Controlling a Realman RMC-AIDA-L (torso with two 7-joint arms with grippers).
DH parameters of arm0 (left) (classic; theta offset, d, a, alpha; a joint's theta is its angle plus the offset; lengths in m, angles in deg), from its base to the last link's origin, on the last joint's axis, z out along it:
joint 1: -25.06 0.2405 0 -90
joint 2: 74.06 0 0 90
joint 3: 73.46 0.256 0 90
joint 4: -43.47 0 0 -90
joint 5: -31.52 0.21 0 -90
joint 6: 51.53 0 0 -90
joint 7: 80.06 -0.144 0 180
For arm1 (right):
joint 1: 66.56 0.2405 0 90
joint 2: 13.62 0 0 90
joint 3: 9.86 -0.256 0 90
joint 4: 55.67 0 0 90
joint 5: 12.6 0.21 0 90
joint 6: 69.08 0 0 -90
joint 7: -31.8 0.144 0 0
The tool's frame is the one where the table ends.
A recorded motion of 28 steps. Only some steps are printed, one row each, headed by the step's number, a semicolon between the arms.
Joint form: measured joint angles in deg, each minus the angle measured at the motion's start. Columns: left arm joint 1, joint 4, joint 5, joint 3, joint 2, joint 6, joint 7; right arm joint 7, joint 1, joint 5, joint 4, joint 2, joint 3, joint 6.
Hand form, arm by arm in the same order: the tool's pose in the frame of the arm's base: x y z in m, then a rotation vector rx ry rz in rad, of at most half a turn. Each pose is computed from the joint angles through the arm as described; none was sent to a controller.
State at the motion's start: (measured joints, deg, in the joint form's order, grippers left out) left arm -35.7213 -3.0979 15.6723 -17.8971 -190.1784 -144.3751 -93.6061; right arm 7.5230 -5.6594 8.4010 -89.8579 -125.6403 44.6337 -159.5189
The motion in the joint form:
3: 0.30 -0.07 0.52 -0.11 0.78 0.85 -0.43; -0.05 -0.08 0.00 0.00 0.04 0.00 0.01
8: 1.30 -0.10 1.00 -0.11 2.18 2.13 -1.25; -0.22 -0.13 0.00 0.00 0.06 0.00 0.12
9: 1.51 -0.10 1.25 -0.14 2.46 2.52 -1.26; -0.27 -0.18 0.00 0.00 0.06 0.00 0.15
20: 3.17 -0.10 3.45 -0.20 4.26 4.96 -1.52; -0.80 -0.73 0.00 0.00 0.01 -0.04 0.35
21: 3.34 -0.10 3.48 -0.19 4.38 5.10 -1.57; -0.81 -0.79 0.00 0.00 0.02 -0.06 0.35
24: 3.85 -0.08 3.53 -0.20 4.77 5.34 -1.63; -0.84 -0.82 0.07 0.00 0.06 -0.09 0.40
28: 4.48 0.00 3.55 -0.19 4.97 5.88 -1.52; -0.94 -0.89 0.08 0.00 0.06 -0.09 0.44
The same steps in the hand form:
3: -0.1641 0.4235 0.0267 -2.1829 -1.5442 0.5508; 0.1904 0.4129 0.0161 -2.3530 1.5763 -0.6110
8: -0.1747 0.4283 0.0388 -2.1498 -1.5242 0.5405; 0.1909 0.4130 0.0163 -2.3542 1.5729 -0.6100
9: -0.1772 0.4295 0.0415 -2.1382 -1.5209 0.5376; 0.1912 0.4130 0.0163 -2.3543 1.5727 -0.6099
20: -0.1967 0.4352 0.0603 -2.0567 -1.4947 0.5379; 0.1951 0.4114 0.0159 -2.3562 1.5734 -0.6102
21: -0.1982 0.4353 0.0613 -2.0527 -1.4944 0.5374; 0.1955 0.4113 0.0160 -2.3555 1.5747 -0.6100
24: -0.2028 0.4351 0.0647 -2.0399 -1.4981 0.5371; 0.1956 0.4115 0.0162 -2.3554 1.5750 -0.6073
28: -0.2081 0.4345 0.0664 -2.0256 -1.5050 0.5333; 0.1961 0.4113 0.0162 -2.3561 1.5743 -0.6071

